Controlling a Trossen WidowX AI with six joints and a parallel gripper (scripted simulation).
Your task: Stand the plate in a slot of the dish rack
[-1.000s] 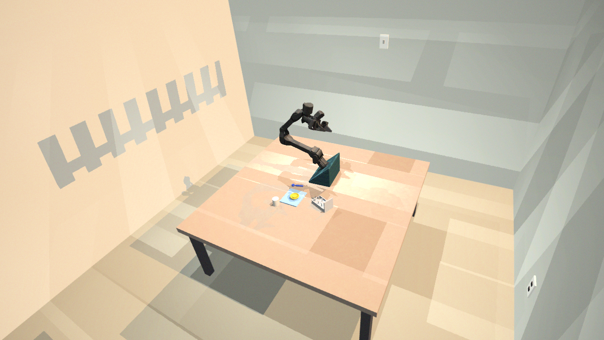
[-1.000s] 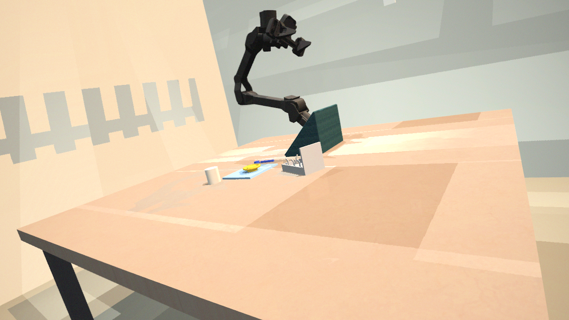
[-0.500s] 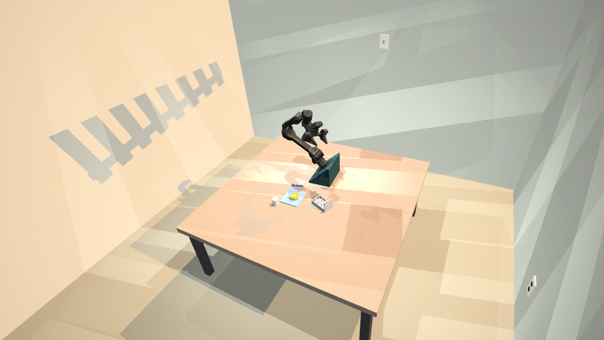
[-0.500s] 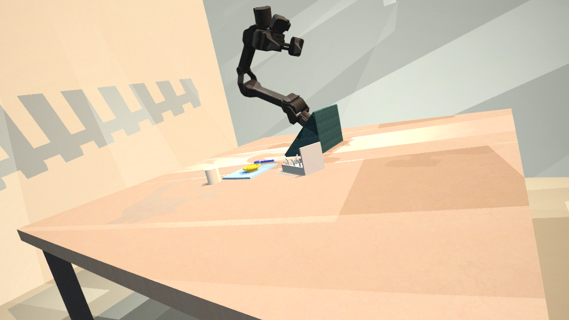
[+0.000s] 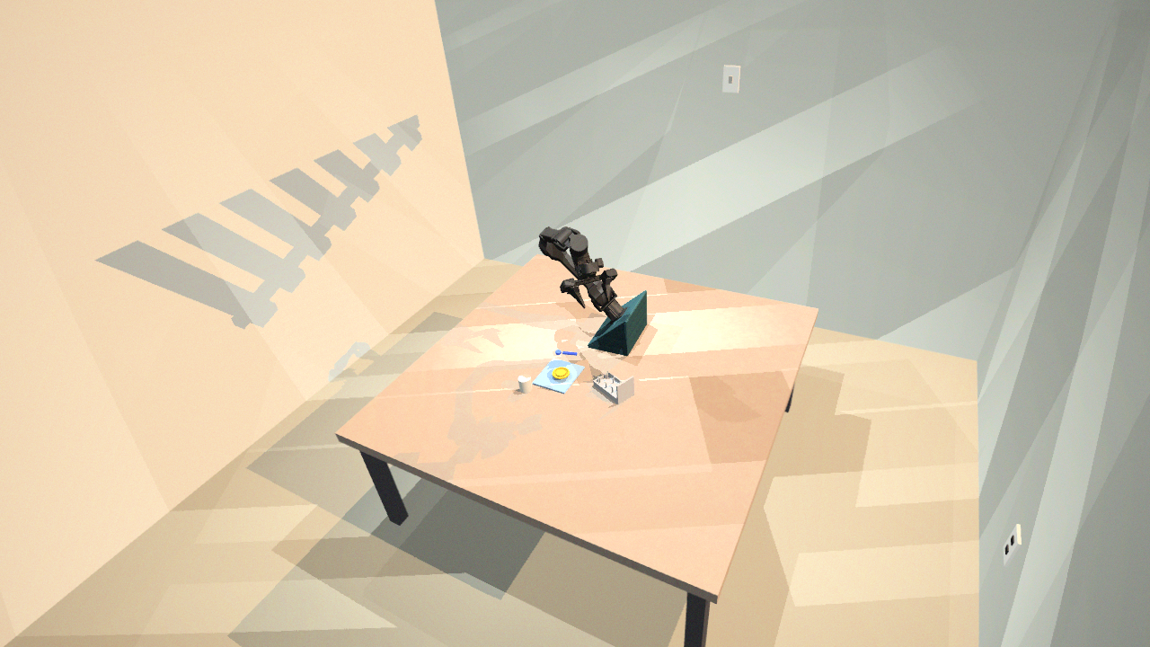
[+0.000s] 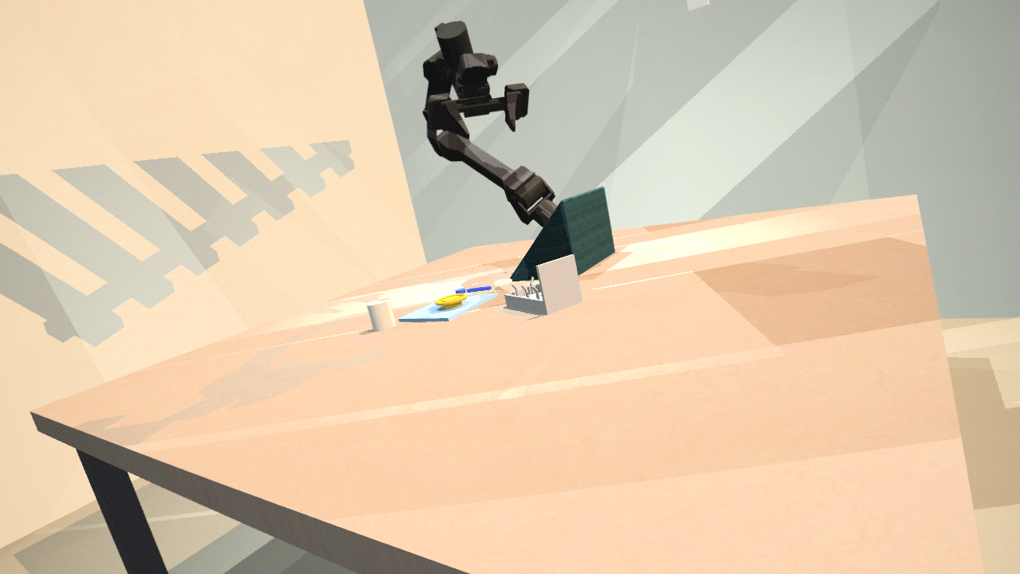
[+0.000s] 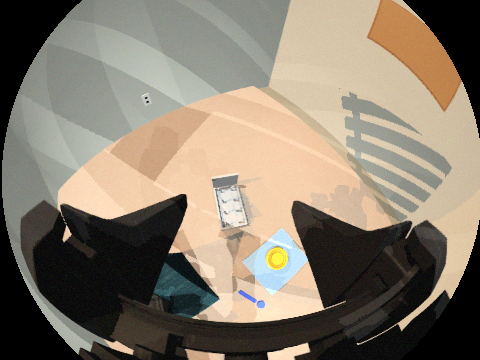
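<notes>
Right now my gripper tip is 50 mm short of the yellow plate, 140 mm to the left of it and 290 mm above it. The rest, counted from my gripper tip: blue spoon (80 mm behind, 180 mm to the right, 300 mm below); then dish rack (50 mm ahead, 60 mm to the left, 280 mm below); then light blue mat (50 mm ahead, 150 mm to the right, 300 mm below).
</notes>
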